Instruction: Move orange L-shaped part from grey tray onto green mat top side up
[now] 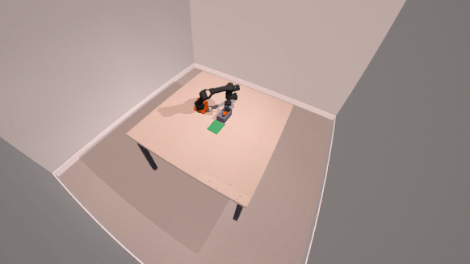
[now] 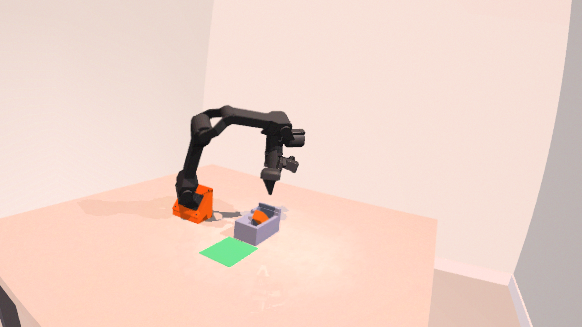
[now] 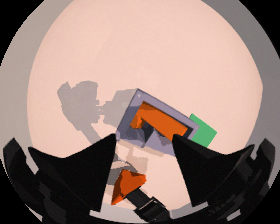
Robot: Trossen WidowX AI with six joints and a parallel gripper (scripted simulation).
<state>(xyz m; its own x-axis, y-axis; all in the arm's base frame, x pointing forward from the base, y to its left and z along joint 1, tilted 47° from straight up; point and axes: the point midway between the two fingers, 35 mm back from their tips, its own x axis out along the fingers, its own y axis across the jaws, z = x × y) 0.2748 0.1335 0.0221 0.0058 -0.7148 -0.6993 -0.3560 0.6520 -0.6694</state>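
My gripper tip is now 20 mm past the orange L-shaped part, 20 mm to the left of it and 110 mm above it. The rest, counted from my gripper tip: green mat 30 mm behind, 200 mm to the right, 160 mm below.
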